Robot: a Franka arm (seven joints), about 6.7 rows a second.
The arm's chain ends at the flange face. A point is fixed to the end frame.
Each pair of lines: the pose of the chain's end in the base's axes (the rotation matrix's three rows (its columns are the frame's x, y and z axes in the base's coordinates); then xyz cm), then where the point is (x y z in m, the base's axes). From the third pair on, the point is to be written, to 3 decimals.
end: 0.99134 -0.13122 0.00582; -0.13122 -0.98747 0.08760; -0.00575 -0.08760 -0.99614; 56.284 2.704 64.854
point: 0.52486 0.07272 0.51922
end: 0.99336 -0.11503 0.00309; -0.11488 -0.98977 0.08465; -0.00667 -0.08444 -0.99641; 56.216 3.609 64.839
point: 0.52327 0.08075 0.51898
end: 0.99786 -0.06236 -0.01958; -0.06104 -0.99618 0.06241; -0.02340 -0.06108 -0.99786; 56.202 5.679 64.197
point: 0.518 0.096 0.512
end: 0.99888 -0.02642 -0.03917; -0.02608 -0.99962 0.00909; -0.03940 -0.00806 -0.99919; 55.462 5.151 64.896
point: 0.507 0.083 0.518
